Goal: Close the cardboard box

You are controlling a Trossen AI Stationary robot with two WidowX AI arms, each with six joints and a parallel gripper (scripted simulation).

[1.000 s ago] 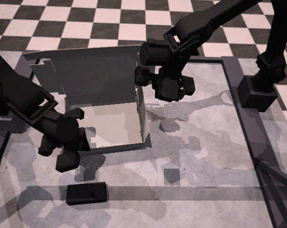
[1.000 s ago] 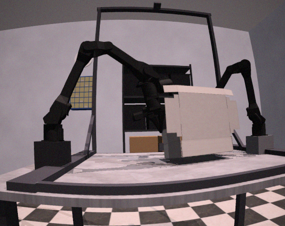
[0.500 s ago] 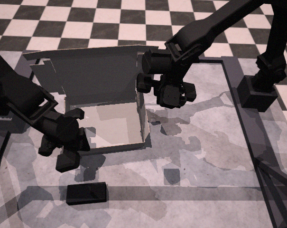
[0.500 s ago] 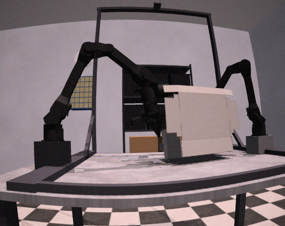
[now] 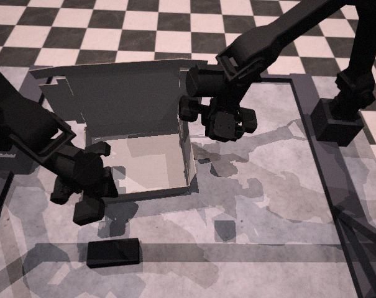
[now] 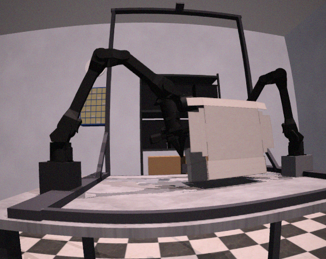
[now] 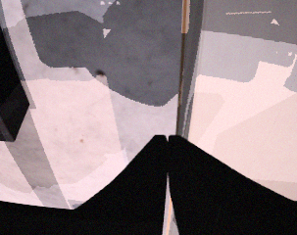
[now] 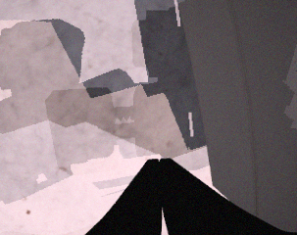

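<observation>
Right now the black block is 12 cm behind my left hand and 8 cm below it.
</observation>
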